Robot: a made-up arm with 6 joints. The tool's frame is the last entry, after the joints.
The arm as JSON. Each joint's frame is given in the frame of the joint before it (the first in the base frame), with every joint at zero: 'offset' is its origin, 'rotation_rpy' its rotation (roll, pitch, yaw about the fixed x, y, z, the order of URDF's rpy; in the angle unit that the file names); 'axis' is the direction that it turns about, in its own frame. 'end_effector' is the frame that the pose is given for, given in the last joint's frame.
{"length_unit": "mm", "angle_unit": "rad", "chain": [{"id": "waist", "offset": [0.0, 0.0, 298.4], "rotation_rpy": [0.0, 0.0, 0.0], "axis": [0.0, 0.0, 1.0]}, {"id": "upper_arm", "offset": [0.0, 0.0, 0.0], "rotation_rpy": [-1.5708, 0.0, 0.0], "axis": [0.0, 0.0, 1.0]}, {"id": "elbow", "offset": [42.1, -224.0, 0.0], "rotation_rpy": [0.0, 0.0, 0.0], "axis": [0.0, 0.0, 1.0]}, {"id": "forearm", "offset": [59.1, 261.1, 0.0], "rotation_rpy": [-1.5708, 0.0, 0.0], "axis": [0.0, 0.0, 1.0]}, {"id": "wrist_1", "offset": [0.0, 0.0, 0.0], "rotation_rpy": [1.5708, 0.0, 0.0], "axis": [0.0, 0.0, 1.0]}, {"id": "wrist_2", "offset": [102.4, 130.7, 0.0], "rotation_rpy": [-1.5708, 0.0, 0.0], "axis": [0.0, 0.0, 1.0]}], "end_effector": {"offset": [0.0, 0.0, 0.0], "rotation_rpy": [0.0, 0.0, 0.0]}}
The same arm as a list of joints. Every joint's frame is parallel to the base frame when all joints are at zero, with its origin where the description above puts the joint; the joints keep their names.
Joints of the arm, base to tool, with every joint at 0 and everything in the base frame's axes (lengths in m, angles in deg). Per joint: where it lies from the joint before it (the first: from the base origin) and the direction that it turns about. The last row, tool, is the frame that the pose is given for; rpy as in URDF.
waist: origin 0 0 0.2984 axis 0 0 1
upper_arm: origin 0 0 0 axis 0 1 0
elbow: origin 0.0421 0 0.224 axis 0 1 0
forearm: origin 0.0591 0 -0.2611 axis 0 0 -1
wrist_1: origin 0 0 0 axis 0 1 0
wrist_2: origin 0.1024 0 -0.1307 axis 0 0 -1
tool: origin 0 0 0 rpy 180 0 0

